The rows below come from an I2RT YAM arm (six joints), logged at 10 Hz.
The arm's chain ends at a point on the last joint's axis. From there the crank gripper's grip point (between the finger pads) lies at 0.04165 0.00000 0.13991 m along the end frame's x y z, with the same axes.
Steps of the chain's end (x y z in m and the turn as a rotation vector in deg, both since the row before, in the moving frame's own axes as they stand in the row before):
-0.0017, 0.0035, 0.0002, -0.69, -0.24, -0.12
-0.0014, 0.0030, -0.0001, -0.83, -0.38, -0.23
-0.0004, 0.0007, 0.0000, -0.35, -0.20, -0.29
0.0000, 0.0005, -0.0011, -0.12, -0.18, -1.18
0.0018, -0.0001, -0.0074, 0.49, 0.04, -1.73
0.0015, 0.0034, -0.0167, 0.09, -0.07, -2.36
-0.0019, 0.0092, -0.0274, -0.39, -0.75, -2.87
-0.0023, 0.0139, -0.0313, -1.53, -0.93, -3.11
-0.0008, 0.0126, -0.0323, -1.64, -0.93, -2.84
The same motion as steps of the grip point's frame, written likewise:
-0.0023, 0.0051, 0.0004, -0.69, -0.24, -0.12
-0.0023, 0.0049, 0.0002, -0.83, -0.38, -0.23
-0.0009, 0.0013, 0.0001, -0.35, -0.20, -0.29
-0.0004, -0.0001, -0.0010, -0.12, -0.18, -1.18
0.0019, -0.0026, -0.0074, 0.49, 0.04, -1.73
0.0013, 0.0015, -0.0167, 0.09, -0.07, -2.36
-0.0038, 0.0081, -0.0269, -0.39, -0.75, -2.87
-0.0045, 0.0154, -0.0307, -1.53, -0.93, -3.11
-0.0030, 0.0146, -0.0317, -1.64, -0.93, -2.84

